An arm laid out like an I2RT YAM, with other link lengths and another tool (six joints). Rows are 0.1 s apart.
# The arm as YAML. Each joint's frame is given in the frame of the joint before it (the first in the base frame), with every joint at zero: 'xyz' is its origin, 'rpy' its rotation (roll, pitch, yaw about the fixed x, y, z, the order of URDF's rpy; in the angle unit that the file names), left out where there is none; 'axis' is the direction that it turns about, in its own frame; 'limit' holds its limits. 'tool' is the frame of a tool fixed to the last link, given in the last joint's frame.
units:
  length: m
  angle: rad
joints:
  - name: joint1
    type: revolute
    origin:
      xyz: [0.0, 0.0, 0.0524]
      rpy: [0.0, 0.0, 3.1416]
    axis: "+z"
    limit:
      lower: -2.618
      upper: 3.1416
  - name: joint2
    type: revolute
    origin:
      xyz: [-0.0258, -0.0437, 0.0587]
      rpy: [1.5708, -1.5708, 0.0]
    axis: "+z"
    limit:
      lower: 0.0
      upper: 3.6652
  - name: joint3
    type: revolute
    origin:
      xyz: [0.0, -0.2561, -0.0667]
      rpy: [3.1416, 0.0, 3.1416]
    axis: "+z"
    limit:
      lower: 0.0
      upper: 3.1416
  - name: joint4
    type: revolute
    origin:
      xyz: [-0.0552, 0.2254, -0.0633]
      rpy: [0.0, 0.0, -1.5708]
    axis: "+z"
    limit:
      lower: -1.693
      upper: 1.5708
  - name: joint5
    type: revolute
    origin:
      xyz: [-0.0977, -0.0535, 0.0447]
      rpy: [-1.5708, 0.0, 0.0]
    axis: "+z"
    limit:
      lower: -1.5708
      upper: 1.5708
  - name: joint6
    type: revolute
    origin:
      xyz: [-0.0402, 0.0, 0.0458]
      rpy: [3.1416, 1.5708, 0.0]
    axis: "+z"
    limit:
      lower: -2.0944
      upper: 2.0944
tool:
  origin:
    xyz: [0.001, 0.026, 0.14]
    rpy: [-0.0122, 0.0, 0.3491]
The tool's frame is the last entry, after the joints.
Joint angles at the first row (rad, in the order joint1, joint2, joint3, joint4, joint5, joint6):
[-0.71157, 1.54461, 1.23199, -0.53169, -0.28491, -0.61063]
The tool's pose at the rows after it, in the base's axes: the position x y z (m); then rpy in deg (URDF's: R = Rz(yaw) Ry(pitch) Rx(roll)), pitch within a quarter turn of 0, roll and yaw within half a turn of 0:
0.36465, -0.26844, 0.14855, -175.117, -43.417, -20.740
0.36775, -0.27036, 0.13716, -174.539, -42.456, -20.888
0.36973, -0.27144, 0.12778, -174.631, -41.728, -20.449
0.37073, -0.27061, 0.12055, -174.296, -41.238, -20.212
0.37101, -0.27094, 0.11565, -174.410, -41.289, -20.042
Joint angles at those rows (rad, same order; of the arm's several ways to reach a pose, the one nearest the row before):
[-0.71138, 1.56967, 1.22721, -0.52791, -0.33160, -0.61521]
[-0.71174, 1.60233, 1.22639, -0.51370, -0.33550, -0.61818]
[-0.71064, 1.62556, 1.22114, -0.49942, -0.33464, -0.62634]
[-0.71015, 1.63930, 1.21235, -0.48826, -0.34015, -0.63189]
[-0.71053, 1.64429, 1.19551, -0.46588, -0.34053, -0.63430]

